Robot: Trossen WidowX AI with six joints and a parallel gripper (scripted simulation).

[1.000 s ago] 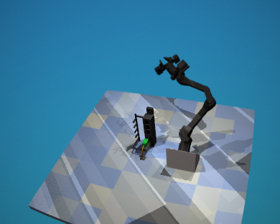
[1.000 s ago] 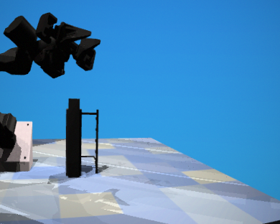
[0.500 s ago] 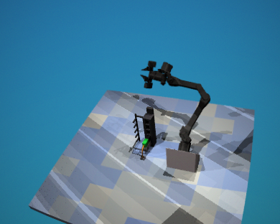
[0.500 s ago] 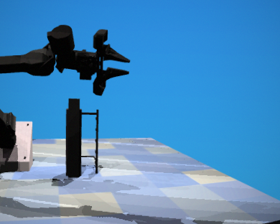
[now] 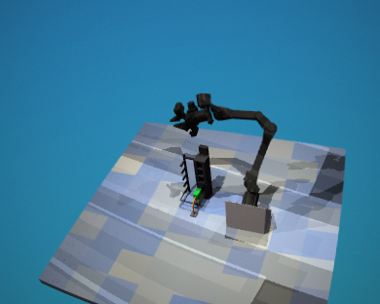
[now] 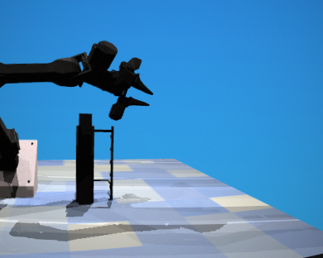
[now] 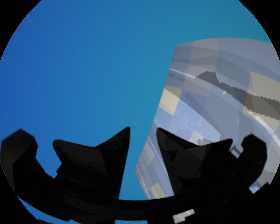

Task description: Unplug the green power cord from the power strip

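The green plug is 20 cm behind my gripper tip, 15 cm to the left of it and 24 cm below it.
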